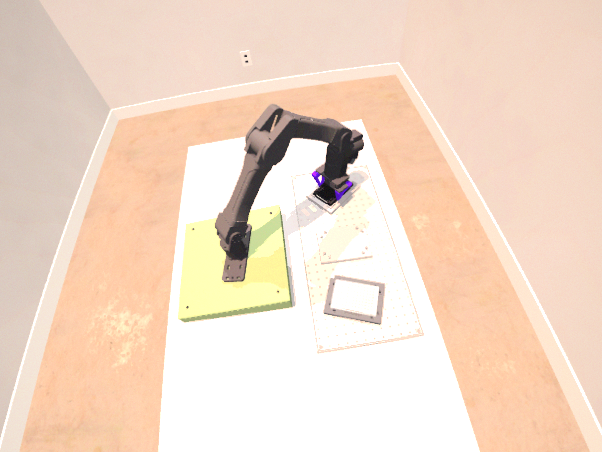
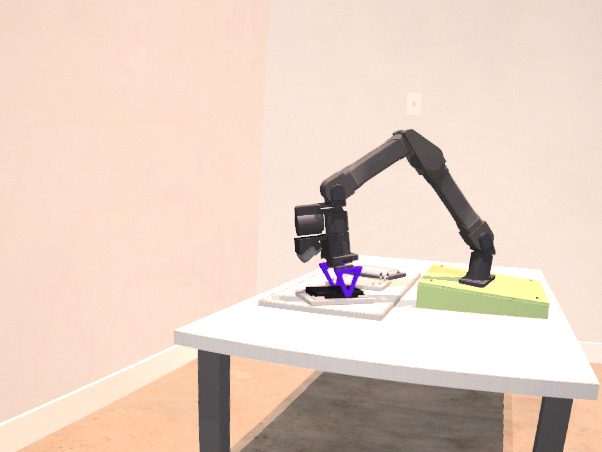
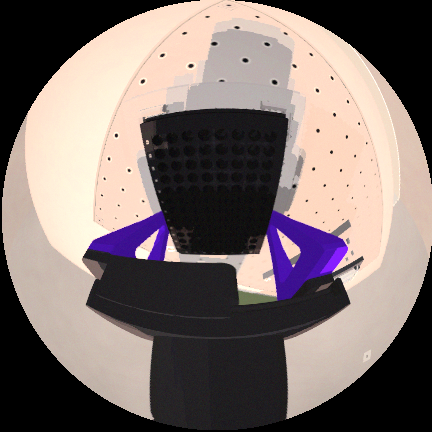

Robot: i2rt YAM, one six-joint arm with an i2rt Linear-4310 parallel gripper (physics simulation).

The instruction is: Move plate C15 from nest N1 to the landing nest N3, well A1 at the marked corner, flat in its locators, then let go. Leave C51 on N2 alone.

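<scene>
A black well plate [image 1: 326,195] [image 2: 317,291] [image 3: 215,165] sits level at a pale nest [image 1: 331,210] [image 2: 320,301] at the far end of the pegboard. I cannot read its label or see its A1 corner. My gripper [image 1: 330,191] [image 2: 342,290] [image 3: 217,214] points down and is shut on this plate, with a purple finger against each long side. A pale nest with small pegs [image 1: 346,259] [image 2: 381,286] is in the middle of the board. A dark grey frame with a white middle [image 1: 329,300] [image 2: 398,275] lies at the other end. No label shows on either.
The perforated board [image 1: 400,320] [image 2: 367,312] lies on the white table [image 1: 240,380] [image 2: 450,350]. The arm stands on a yellow-green block [image 1: 205,280] [image 2: 480,306] beside the board. The arm reaches over the table's far part.
</scene>
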